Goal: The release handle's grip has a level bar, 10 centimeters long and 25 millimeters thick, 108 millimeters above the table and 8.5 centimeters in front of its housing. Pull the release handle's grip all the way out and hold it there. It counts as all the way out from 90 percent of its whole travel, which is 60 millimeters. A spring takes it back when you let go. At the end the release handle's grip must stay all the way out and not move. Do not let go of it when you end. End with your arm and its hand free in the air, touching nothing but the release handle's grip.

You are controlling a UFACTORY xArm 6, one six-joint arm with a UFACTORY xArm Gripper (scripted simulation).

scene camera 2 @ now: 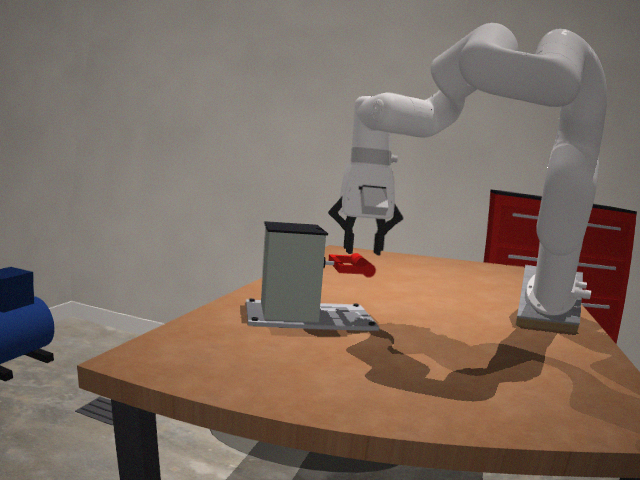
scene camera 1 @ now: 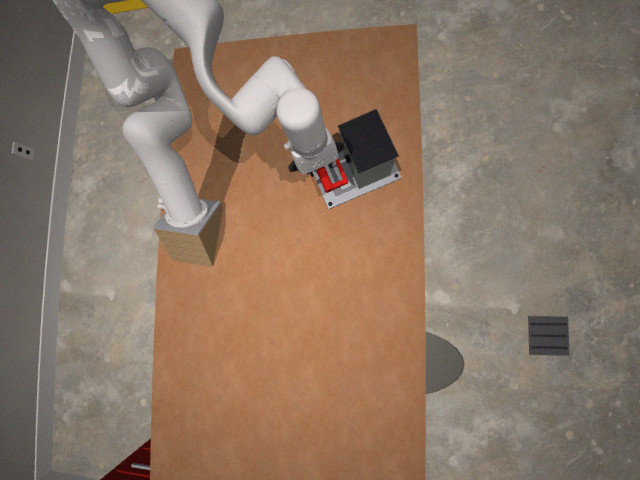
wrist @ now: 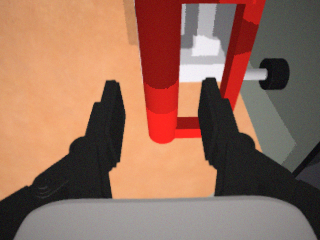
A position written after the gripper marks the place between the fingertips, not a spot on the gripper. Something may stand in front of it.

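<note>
The gripper is visible at [scene camera 2: 363,253], and also at [scene camera 1: 320,167] and [wrist: 161,96]. A grey base plate [wrist: 205,39] is visible too.
</note>
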